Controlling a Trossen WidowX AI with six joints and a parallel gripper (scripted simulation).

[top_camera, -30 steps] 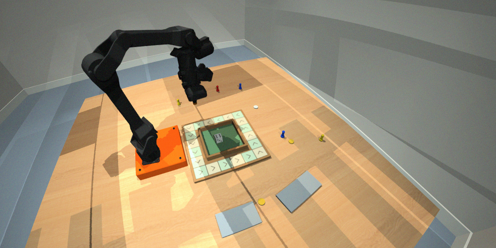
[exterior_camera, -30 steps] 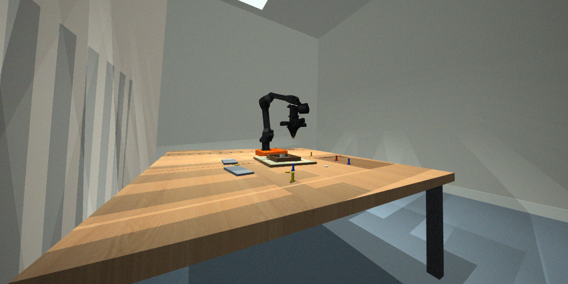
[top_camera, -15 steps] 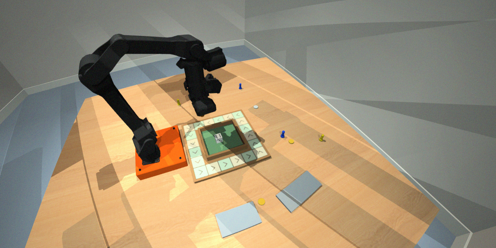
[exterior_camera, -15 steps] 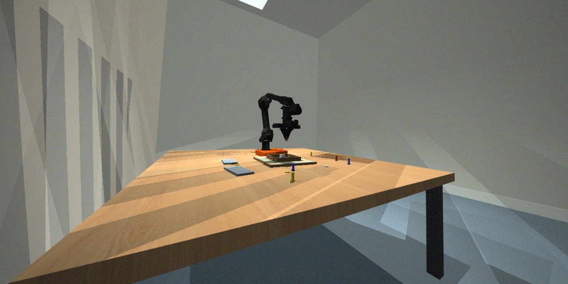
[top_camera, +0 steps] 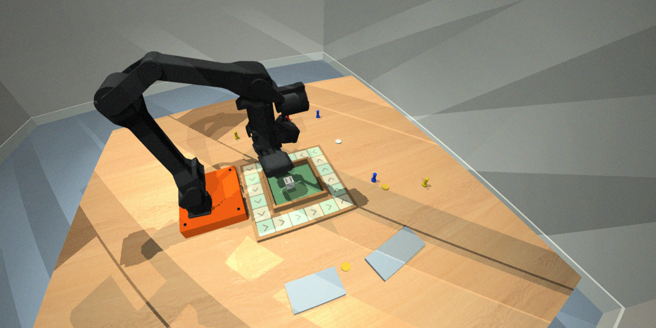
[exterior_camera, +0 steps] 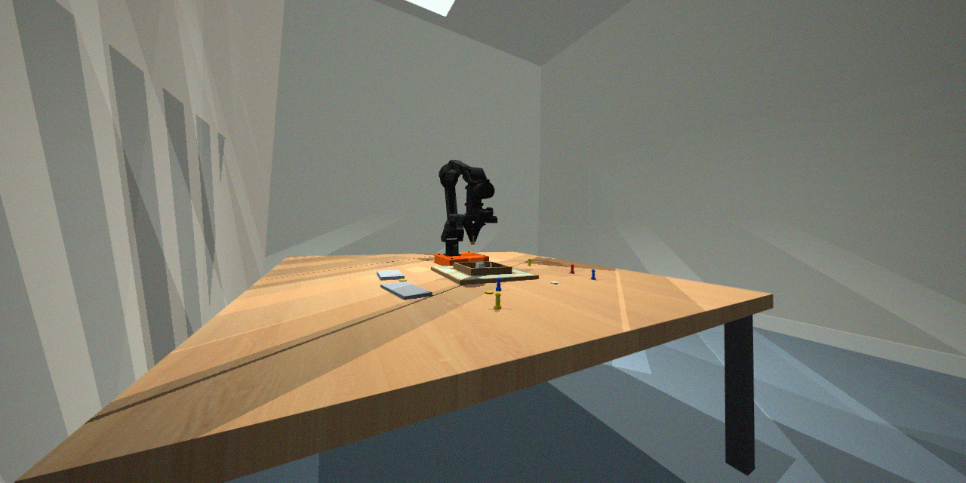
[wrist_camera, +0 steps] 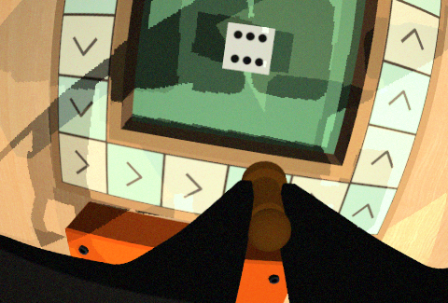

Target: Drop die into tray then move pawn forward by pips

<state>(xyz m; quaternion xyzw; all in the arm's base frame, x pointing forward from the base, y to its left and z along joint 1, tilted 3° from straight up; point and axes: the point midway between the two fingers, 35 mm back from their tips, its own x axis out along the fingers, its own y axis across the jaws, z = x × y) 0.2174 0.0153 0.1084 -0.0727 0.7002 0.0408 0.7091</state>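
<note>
Right now the grey die is 4 cm ahead of my gripper tip, 2 cm to the left of it and 8 cm below it. From my gripper tip the other things lie so: white disc: 26 cm ahead, 17 cm to the left, 11 cm below; then orange pawn: 1 cm above; then green dice tray: 5 cm ahead, 2 cm to the left, 10 cm below.
</note>
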